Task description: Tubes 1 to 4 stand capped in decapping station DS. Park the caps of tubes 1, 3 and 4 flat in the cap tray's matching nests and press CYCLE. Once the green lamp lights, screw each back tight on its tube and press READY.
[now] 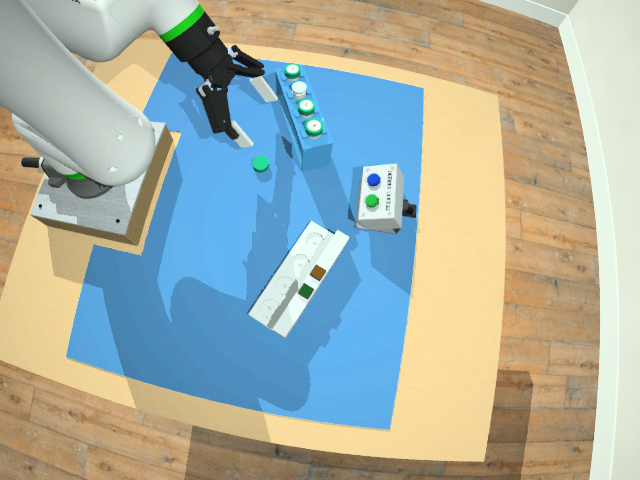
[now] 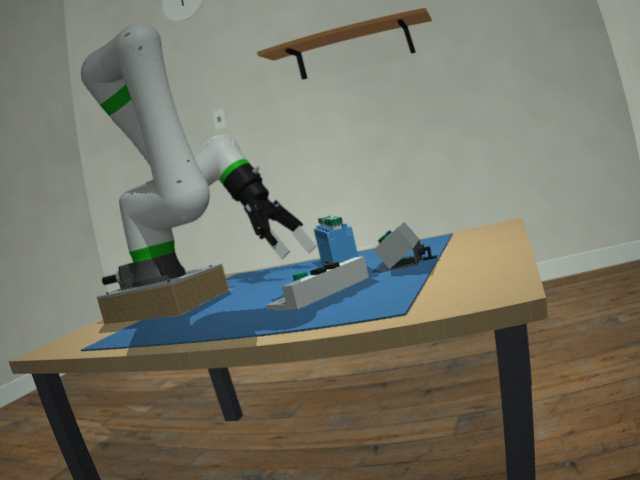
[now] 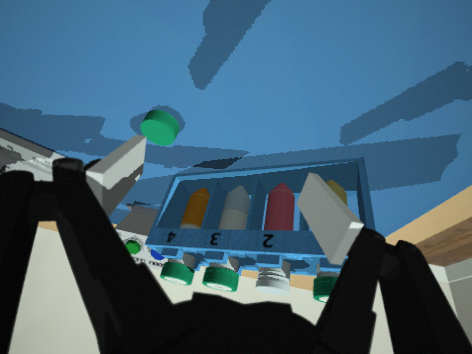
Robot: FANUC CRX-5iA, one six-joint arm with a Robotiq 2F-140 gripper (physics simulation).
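Seen in the pictures: gripper, fingertip midpoint: (image 1: 260, 121) (image 2: 299, 252) (image 3: 227, 172); arm's base, link origin: (image 2: 159, 280).
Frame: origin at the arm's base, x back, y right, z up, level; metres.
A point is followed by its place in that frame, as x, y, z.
Note:
The blue station DS (image 1: 316, 153) @(-0.467, -0.078, -0.002) (image 2: 337, 248) @(-0.457, -0.073, -0.015) (image 3: 295, 243) @(-0.378, -0.213, 0.017) holds four tubes upright. Tube 1 (image 1: 292, 70) @(-0.394, -0.245, 0.052), tube 3 (image 1: 306, 106) @(-0.436, -0.151, 0.053) (image 3: 220, 279) @(-0.418, -0.156, 0.049) and tube 4 (image 1: 313, 126) @(-0.455, -0.105, 0.052) (image 3: 177, 273) @(-0.439, -0.111, 0.048) wear green caps. Tube 2 (image 1: 298, 88) @(-0.414, -0.198, 0.050) (image 3: 272, 280) @(-0.400, -0.200, 0.045) has a bare white threaded top. A loose green cap (image 1: 260, 163) @(-0.354, -0.069, -0.055) (image 3: 160, 127) @(-0.345, -0.076, -0.055) lies on the mat. The white cap tray (image 1: 336, 245) @(-0.525, 0.097, -0.024) (image 2: 330, 286) @(-0.496, 0.187, -0.054) shows four nests without caps; its amber lamp (image 1: 317, 272) @(-0.496, 0.154, -0.016) and green lamp (image 1: 306, 290) @(-0.481, 0.189, -0.016) look dark. My gripper (image 1: 259, 120) @(-0.341, -0.148, -0.015) (image 2: 296, 251) @(-0.341, -0.148, -0.015) (image 3: 227, 172) @(-0.341, -0.148, -0.015) is open and tilted, above the mat beside the station.
The grey control box (image 1: 385, 206) @(-0.607, 0.019, 0.006) (image 2: 398, 245) @(-0.617, 0.043, -0.020) has a blue button (image 1: 373, 179) @(-0.582, -0.036, 0.001) (image 3: 157, 254) @(-0.581, -0.037, 0.000) and a green button (image 1: 371, 200) @(-0.581, 0.009, 0.000) (image 3: 132, 246) @(-0.576, 0.006, -0.002), labels unreadable. It stands right of the station, near the edge of the blue mat (image 1: 361, 361) @(-0.600, 0.304, -0.069). The robot's pedestal (image 1: 149, 193) @(-0.126, 0.028, -0.049) (image 2: 201, 291) @(-0.127, 0.018, -0.044) stands at the left.

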